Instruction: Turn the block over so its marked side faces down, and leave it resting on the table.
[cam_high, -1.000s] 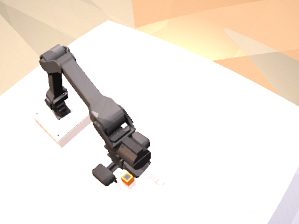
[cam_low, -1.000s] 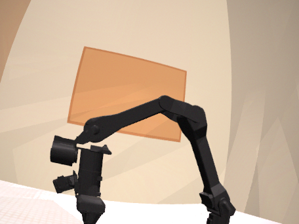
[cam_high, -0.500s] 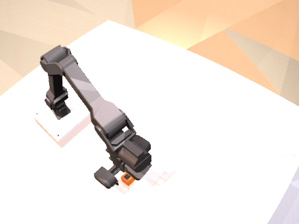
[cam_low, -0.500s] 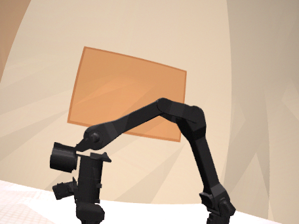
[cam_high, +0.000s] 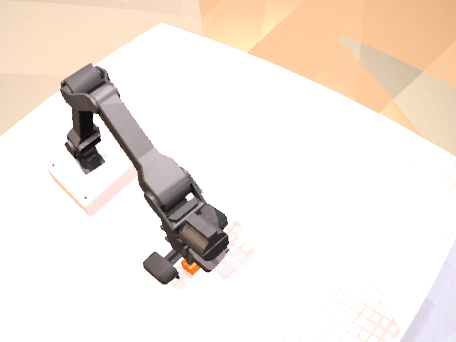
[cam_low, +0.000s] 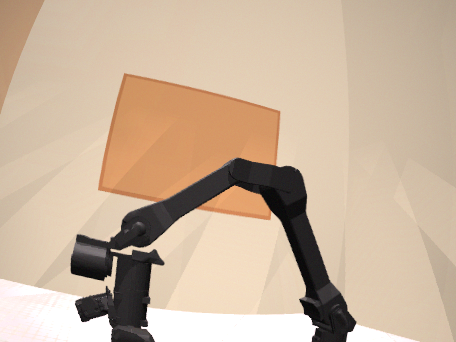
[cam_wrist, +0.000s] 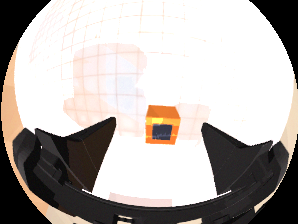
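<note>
Now: the orange block right at my gripper tip.
</note>
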